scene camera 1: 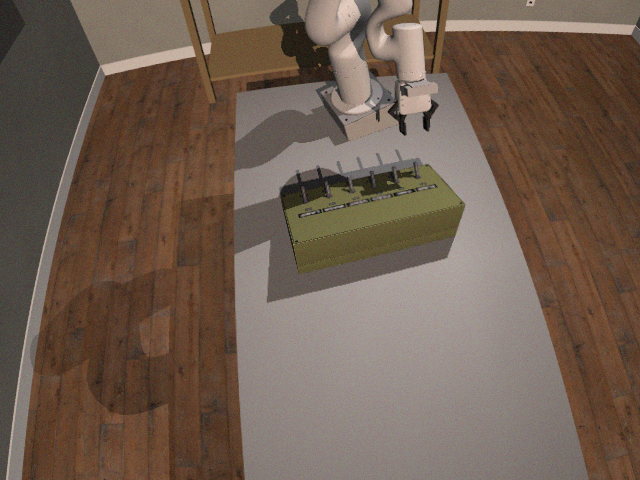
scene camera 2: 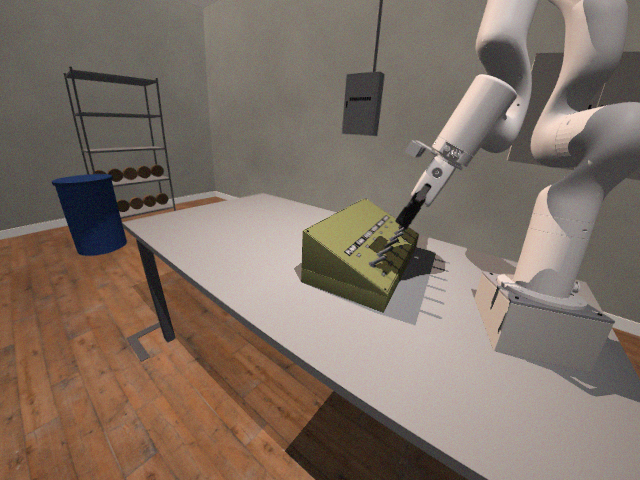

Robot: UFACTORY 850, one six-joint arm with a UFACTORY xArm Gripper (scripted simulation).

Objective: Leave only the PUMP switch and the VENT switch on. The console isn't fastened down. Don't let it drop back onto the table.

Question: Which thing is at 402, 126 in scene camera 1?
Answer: The gripper.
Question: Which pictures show the olive console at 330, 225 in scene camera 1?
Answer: Scene camera 1 and scene camera 2: all of them.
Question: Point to an olive console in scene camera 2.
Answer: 339, 254
